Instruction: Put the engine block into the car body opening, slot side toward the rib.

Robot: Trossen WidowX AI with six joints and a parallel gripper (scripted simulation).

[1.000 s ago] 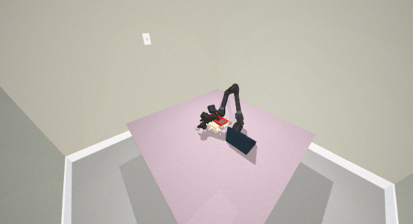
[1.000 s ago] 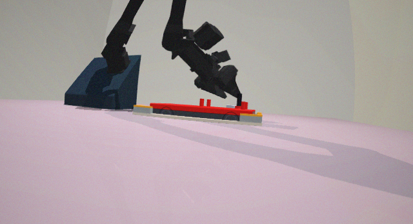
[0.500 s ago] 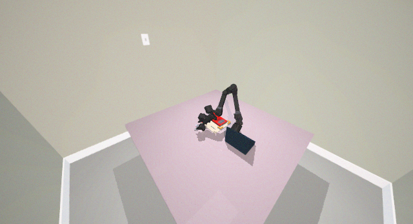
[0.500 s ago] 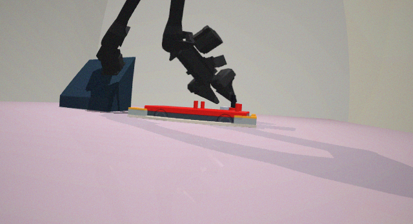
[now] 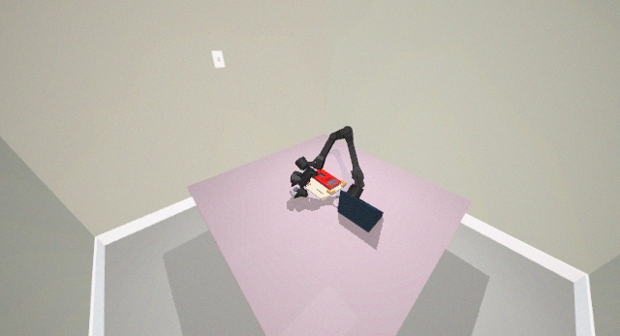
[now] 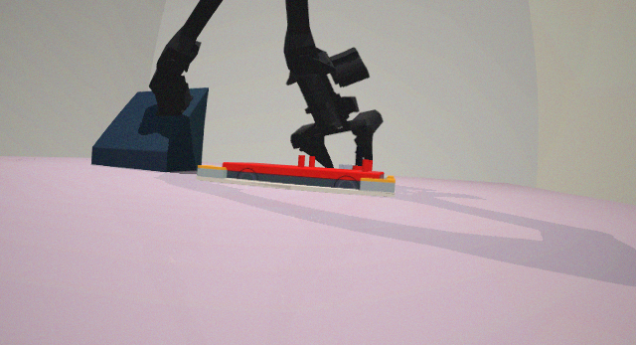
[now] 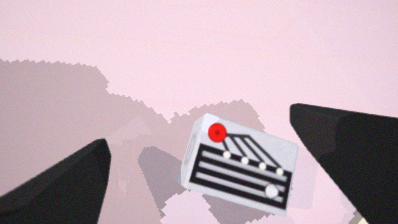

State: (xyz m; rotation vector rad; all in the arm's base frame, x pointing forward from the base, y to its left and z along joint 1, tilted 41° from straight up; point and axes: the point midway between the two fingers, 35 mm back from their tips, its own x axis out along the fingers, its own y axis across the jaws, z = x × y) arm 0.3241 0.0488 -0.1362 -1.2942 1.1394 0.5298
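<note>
Now: the engine block 3 cm to the right of my gripper tip and 1 cm below it. Round my gripper tip: beige plate 4 cm behind, 23 cm to the right, 1 cm below; then black peg 2 cm ahead, 13 cm to the right, 1 cm above.
</note>
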